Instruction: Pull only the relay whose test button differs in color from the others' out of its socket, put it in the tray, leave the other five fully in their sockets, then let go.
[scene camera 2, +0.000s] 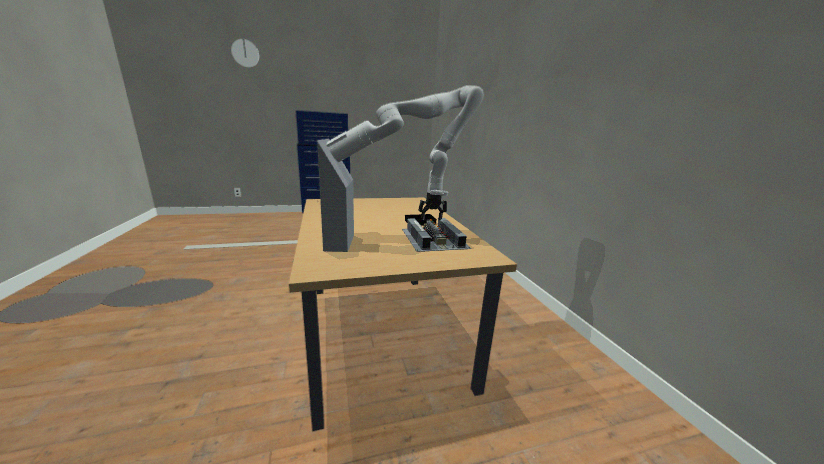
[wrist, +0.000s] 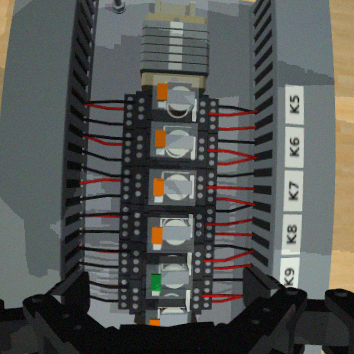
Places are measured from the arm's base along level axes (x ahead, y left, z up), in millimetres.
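Pixels of known places: gripper, fingertip midpoint: (scene camera 2: 431, 219) (wrist: 166, 286); arm's base at its link origin: (scene camera 2: 333, 152).
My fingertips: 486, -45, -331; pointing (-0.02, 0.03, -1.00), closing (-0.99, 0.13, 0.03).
For each thing: its top centre in the pictures, then the offset to it from my fingertips, as dx, dy, dz. "pt": a spot on its surface instead. Level surfaces: height alone.
- relay with the green test button, top centre: (wrist: 169, 282) -2, +1, -9
- orange-button relay at its top centre: (wrist: 167, 327) +3, +29, -9
- black tray at a spot on its surface: (scene camera 2: 410, 217) pt -4, +257, -61
- grey terminal block at its top centre: (wrist: 157, 47) -16, -150, -32
- wooden table at its surface level: dz -79
The relay with the green test button (wrist: 174, 276) sits in the socket row beside label K9, near the bottom of the wrist view. Four relays with orange buttons (wrist: 178, 100) (wrist: 177, 142) (wrist: 176, 187) (wrist: 175, 232) sit above it in that view, beside K5 to K8. Another orange-button relay (wrist: 169, 318) is partly hidden by the gripper body. My gripper (scene camera 2: 433, 217) (wrist: 166, 286) is open and empty, low over the panel, with its fingertips on either side of the row near the green-button relay. A black tray (scene camera 2: 410, 217) shows behind the panel in the scene view.
Two grey slotted ducts (scene camera 2: 418, 232) (scene camera 2: 453, 232) run along both sides of the relay row. Red and black wires link sockets and ducts. A grey terminal block (wrist: 157, 47) stands beyond K5. The arm's grey pedestal (scene camera 2: 336, 213) stands on the wooden table (scene camera 2: 392, 268).
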